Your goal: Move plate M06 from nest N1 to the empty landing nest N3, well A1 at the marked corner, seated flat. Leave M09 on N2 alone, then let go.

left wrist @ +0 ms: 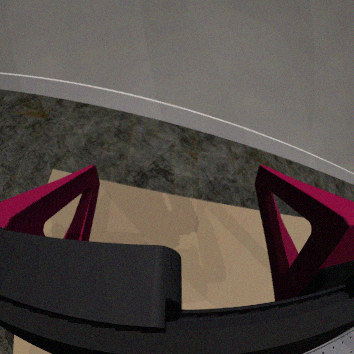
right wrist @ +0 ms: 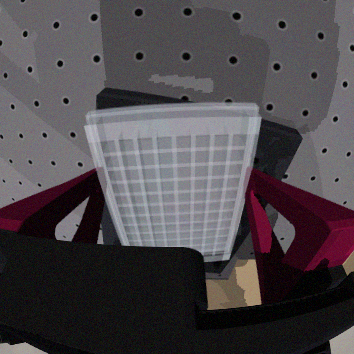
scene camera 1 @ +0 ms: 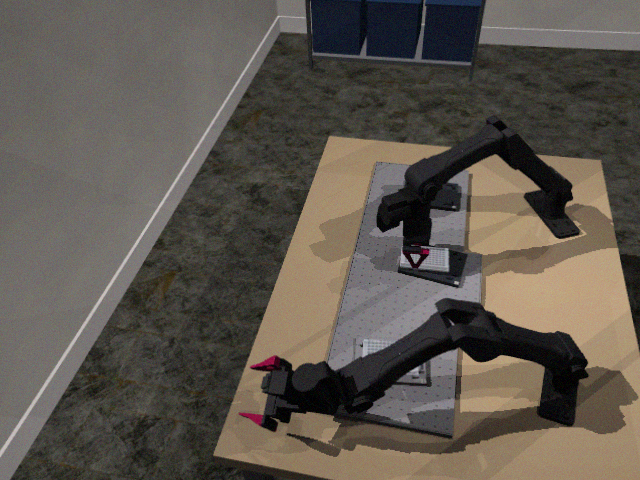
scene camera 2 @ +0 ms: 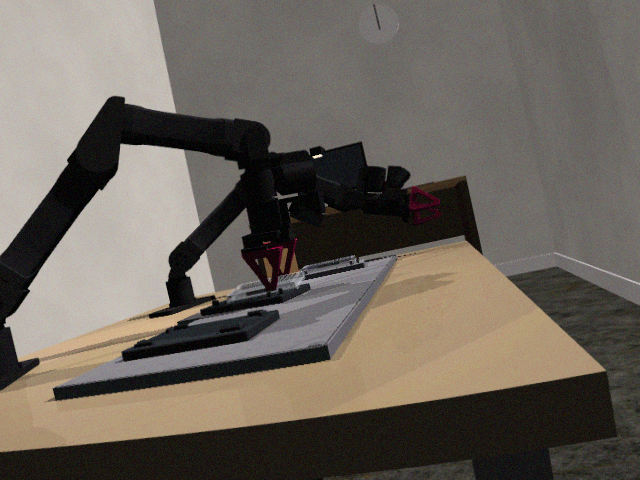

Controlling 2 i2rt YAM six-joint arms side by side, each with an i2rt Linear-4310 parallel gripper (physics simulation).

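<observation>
My right gripper (scene camera 1: pixel 416 262) (scene camera 2: pixel 270 285) (right wrist: pixel 174 175) is shut on the long sides of a clear gridded plate, taken as M06 (scene camera 1: pixel 438 259) (right wrist: pixel 175 200). The plate is over the middle dark nest (scene camera 1: pixel 458 271) (scene camera 2: pixel 289 296) (right wrist: pixel 281 146) and turned relative to it; whether they touch is unclear. Another dark nest (scene camera 1: pixel 448 198) (scene camera 2: pixel 206 334) holds no plate. A second clear plate, taken as M09 (scene camera 1: pixel 376 347) (scene camera 2: pixel 330 262), sits on a nest partly hidden by my left arm. My left gripper (scene camera 1: pixel 247 391) (scene camera 2: pixel 438 206) (left wrist: pixel 176 173) is open and empty. Labels and the marked corner are unreadable.
The nests stand on a grey perforated board (scene camera 1: pixel 382 310) (scene camera 2: pixel 305 335) on the wooden table (scene camera 1: pixel 289 289) (scene camera 2: pixel 413 361). My left arm (scene camera 1: pixel 403 361) reaches over the board at the front in scene camera 1. A shelf with blue bins (scene camera 1: pixel 395 31) stands beyond the table.
</observation>
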